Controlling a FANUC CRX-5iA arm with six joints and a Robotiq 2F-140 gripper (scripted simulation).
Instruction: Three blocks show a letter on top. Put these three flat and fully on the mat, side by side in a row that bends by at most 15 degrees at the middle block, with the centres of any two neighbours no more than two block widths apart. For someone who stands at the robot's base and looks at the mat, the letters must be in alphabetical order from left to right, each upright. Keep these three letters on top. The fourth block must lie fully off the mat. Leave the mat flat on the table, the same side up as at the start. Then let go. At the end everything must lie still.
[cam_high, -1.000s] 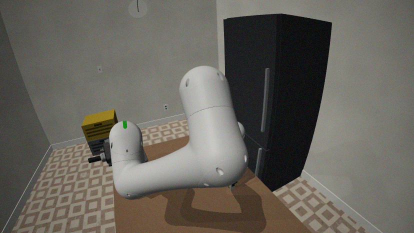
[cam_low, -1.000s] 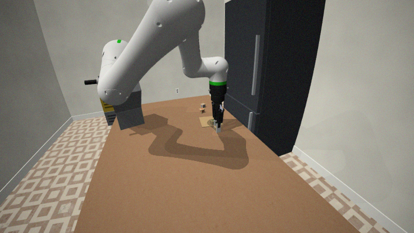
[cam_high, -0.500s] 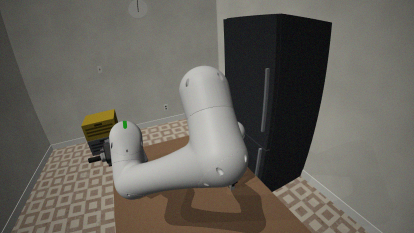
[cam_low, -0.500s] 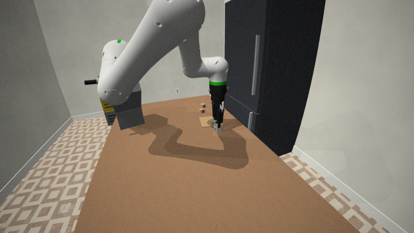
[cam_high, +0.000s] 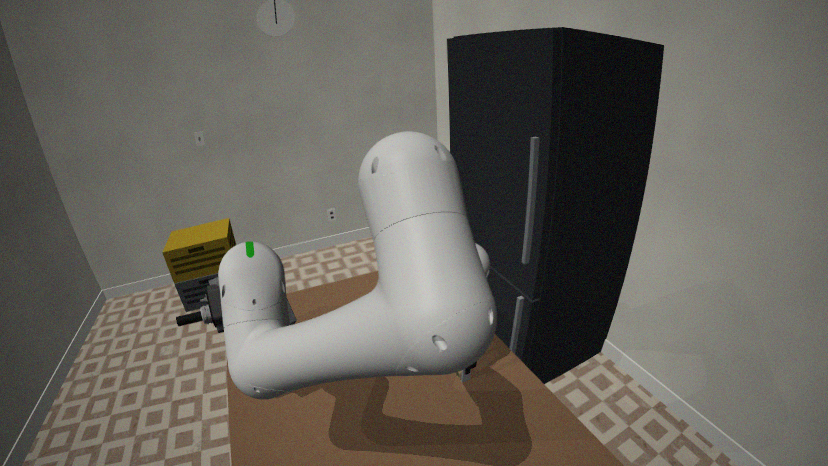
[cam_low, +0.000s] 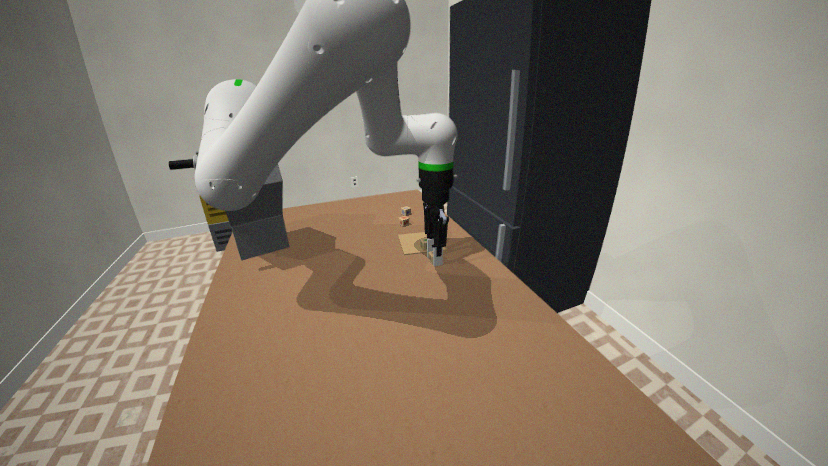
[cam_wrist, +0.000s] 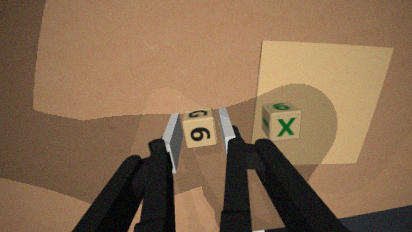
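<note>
Now: hand 20 mm above the block marked 9. Round my hand: R block 40 mm ahead, 290 mm to the left, 20 mm below; then tan mat 20 mm ahead, 130 mm to the left, 30 mm below; then X block 10 mm ahead, 80 mm to the left, 10 mm below.
</note>
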